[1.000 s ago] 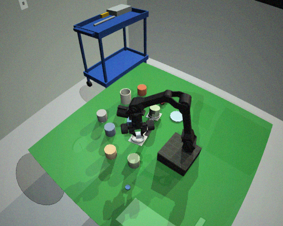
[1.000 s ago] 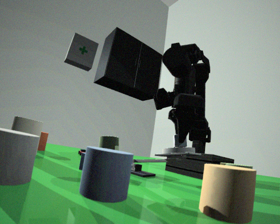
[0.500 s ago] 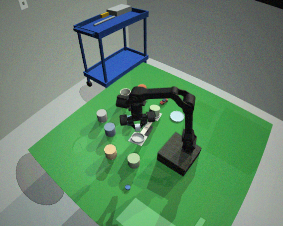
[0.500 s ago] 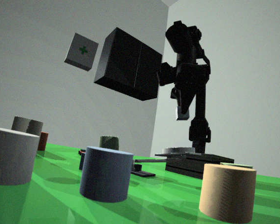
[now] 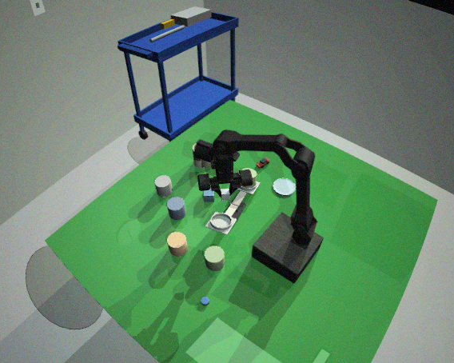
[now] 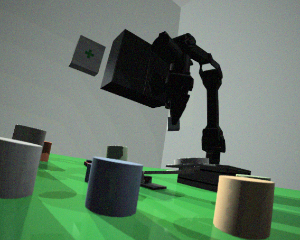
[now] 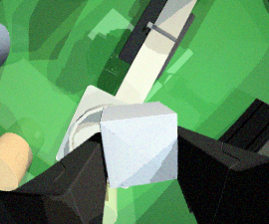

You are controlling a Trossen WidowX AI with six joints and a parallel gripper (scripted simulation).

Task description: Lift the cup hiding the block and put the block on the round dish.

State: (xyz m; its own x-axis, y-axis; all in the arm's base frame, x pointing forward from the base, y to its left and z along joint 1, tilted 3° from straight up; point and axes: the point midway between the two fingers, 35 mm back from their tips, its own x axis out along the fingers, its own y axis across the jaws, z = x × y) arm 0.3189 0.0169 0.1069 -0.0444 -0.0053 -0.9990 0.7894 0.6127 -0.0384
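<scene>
Now: gripper tip 290 mm to the left of the round pale blue dish, 160 mm above it and 130 mm past it. Round my gripper tip: blue cup: 180 mm ahead, 130 mm below, 60 mm to the left; then block: right at my gripper tip; then balance: 130 mm below, 70 mm to the right.
</scene>
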